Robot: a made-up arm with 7 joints. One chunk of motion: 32 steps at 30 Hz.
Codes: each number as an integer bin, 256 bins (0 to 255) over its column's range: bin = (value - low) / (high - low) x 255, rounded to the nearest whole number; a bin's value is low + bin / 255 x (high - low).
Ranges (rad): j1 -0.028..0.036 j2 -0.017..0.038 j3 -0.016..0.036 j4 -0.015..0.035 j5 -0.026..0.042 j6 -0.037..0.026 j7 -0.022..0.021
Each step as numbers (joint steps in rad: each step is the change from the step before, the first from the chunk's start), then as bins.
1 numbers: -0.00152 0.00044 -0.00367 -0.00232 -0.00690 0.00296 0.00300
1 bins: 106 81 60 65 72 162 148
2 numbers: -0.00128 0.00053 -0.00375 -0.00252 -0.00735 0.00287 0.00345
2 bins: 106 81 60 64 70 161 151
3 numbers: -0.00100 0.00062 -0.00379 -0.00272 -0.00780 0.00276 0.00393
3 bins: 108 82 60 63 68 161 154
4 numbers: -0.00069 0.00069 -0.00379 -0.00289 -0.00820 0.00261 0.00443
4 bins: 109 82 60 62 67 160 157
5 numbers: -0.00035 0.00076 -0.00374 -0.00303 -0.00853 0.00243 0.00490
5 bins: 110 82 60 61 66 160 160
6 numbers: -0.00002 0.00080 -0.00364 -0.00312 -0.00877 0.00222 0.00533
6 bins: 111 83 61 61 65 159 162
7 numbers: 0.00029 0.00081 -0.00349 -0.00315 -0.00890 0.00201 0.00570
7 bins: 113 83 61 60 64 158 164
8 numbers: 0.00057 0.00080 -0.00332 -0.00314 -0.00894 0.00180 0.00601
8 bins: 114 83 62 60 64 157 166
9 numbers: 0.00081 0.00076 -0.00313 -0.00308 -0.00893 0.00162 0.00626
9 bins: 115 82 63 61 64 156 168
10 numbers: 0.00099 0.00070 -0.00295 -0.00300 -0.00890 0.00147 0.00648
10 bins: 116 82 64 61 64 156 169
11 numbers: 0.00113 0.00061 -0.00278 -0.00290 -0.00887 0.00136 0.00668
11 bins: 116 82 65 62 64 155 170
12 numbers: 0.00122 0.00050 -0.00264 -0.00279 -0.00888 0.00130 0.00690
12 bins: 116 81 66 62 64 155 171
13 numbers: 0.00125 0.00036 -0.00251 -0.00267 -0.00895 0.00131 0.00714
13 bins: 117 80 66 63 64 155 173
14 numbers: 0.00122 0.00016 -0.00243 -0.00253 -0.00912 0.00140 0.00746
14 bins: 116 80 67 64 63 155 175
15 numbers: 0.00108 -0.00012 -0.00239 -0.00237 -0.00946 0.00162 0.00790
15 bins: 116 78 67 64 62 156 177
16 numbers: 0.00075 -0.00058 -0.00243 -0.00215 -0.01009 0.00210 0.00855
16 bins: 115 76 67 66 60 158 181
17 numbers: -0.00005 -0.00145 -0.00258 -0.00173 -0.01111 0.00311 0.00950
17 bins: 111 72 66 68 56 162 187
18 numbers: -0.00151 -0.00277 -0.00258 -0.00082 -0.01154 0.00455 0.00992
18 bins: 106 66 66 72 54 168 189
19 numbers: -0.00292 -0.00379 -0.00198 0.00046 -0.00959 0.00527 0.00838
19 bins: 100 61 69 79 62 171 180
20 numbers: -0.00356 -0.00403 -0.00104 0.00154 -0.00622 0.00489 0.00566
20 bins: 97 60 73 84 74 170 164
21 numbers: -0.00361 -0.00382 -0.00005 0.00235 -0.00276 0.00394 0.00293
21 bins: 97 61 78 88 87 166 148
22 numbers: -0.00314 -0.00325 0.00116 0.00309 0.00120 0.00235 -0.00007
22 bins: 99 64 84 92 102 159 130
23 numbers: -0.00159 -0.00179 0.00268 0.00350 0.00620 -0.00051 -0.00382
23 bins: 105 71 92 94 121 148 108
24 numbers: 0.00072 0.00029 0.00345 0.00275 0.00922 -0.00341 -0.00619
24 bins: 114 80 95 91 132 136 94
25 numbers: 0.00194 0.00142 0.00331 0.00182 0.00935 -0.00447 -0.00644
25 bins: 119 85 95 86 133 132 92
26 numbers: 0.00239 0.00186 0.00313 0.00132 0.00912 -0.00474 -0.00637
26 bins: 121 87 94 83 132 131 93
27 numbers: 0.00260 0.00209 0.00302 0.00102 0.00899 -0.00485 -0.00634
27 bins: 122 89 93 82 131 130 93
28 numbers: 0.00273 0.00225 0.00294 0.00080 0.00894 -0.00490 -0.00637
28 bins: 122 89 93 81 131 130 93
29 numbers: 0.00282 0.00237 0.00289 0.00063 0.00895 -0.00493 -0.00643
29 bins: 123 90 93 80 131 130 92
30 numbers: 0.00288 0.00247 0.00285 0.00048 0.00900 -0.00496 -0.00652
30 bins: 123 90 92 79 131 130 92
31 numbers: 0.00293 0.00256 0.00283 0.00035 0.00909 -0.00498 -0.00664
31 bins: 123 91 92 78 132 130 91
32 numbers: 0.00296 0.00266 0.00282 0.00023 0.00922 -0.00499 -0.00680
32 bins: 123 91 92 78 132 130 90
